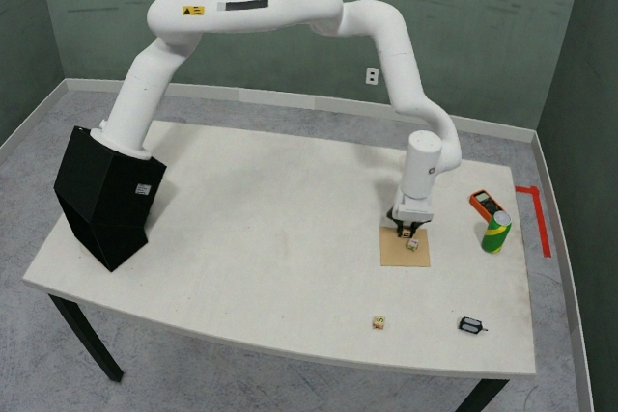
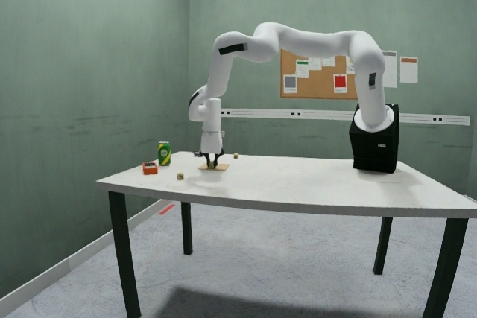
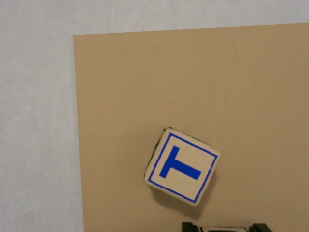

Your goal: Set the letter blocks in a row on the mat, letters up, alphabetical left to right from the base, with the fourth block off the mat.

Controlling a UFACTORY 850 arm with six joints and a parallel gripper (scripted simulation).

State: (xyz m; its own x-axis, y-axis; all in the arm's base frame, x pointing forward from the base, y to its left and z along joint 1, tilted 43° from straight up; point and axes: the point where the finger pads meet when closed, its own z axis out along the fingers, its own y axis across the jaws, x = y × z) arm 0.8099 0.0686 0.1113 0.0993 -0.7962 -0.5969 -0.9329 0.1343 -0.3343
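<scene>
Right now my hand is 40 mm to the left of the tan mat and 30 mm above it. From my hand the other things lie so: yellow can: 270 mm ahead, 10 mm to the left, 30 mm above; then orange multimeter: 260 mm ahead, 160 mm to the left, 10 mm below; then small black object: 220 mm ahead, 280 mm to the right, 10 mm below.
</scene>
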